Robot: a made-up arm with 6 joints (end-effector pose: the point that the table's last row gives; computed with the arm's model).
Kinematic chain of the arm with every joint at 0, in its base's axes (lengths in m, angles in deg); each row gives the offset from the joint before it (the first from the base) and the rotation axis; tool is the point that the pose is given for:
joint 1: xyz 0 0 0.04 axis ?
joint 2: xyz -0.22 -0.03 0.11 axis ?
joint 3: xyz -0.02 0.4 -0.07 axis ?
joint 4: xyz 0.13 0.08 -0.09 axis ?
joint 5: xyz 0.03 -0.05 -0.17 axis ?
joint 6: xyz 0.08 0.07 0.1 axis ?
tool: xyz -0.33 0.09 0
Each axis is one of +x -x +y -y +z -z.
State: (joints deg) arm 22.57 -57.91 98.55 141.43 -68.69 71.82
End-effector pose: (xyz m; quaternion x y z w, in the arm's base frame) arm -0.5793 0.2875 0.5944 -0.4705 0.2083 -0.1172 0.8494
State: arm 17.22 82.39 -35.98 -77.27 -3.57 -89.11
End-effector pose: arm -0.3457 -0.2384 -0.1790 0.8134 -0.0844 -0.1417 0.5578
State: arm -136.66 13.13 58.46 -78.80 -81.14 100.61
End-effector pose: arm 0.1076 0.0755 -0.0806 -0.3691 0.1386 -0.3296 0.8578
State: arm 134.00 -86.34 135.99 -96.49 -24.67 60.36
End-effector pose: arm -0.0151 -0.0701 0.5060 0.4561 -0.2082 0.1084 0.8584
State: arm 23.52 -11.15 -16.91 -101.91 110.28 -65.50
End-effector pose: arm -0.2476 0.4843 -0.0408 -0.7509 0.6537 -0.0903 0.0248
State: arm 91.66 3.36 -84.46 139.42 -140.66 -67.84
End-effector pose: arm -0.6066 -0.0211 -0.2795 -0.5603 -0.1119 -0.5430 0.6153
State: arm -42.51 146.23 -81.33 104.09 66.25 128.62
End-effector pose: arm -0.6072 -0.1269 0.2016 0.5124 -0.7411 -0.4063 0.1524
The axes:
joint 1: +z
joint 2: -x
joint 3: -y
joint 4: +x
joint 5: +y
joint 6: +x

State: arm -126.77 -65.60 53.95 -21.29 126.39 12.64
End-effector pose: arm -0.0323 -0.1413 0.7313 0.7627 -0.1779 -0.5077 0.3591
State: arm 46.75 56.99 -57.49 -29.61 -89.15 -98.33
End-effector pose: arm -0.1964 -0.5683 -0.3228 -0.7163 -0.6725 0.1752 0.0628
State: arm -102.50 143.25 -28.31 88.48 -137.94 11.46
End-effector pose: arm -0.8501 0.1905 -0.2406 -0.8416 -0.2360 0.0718 0.4806
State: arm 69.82 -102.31 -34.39 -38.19 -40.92 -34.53
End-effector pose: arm -0.3934 -0.3943 0.5867 0.3728 0.0094 0.5501 0.7472
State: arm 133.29 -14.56 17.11 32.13 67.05 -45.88
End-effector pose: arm -0.2371 -0.4349 0.2531 -0.2509 0.0676 0.9654 0.0199
